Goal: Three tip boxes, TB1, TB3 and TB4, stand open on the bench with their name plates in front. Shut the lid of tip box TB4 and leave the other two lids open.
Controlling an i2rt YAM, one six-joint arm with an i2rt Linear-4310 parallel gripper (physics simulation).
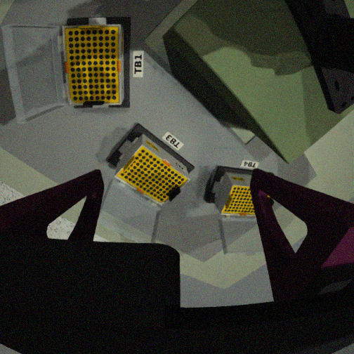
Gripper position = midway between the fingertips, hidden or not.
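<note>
I can see my gripper (176, 177). There is a clear lid (39, 88), and I also see a clear lid (122, 210) and a clear lid (238, 235). A grey mat (64, 144) is visible to me as well.
</note>
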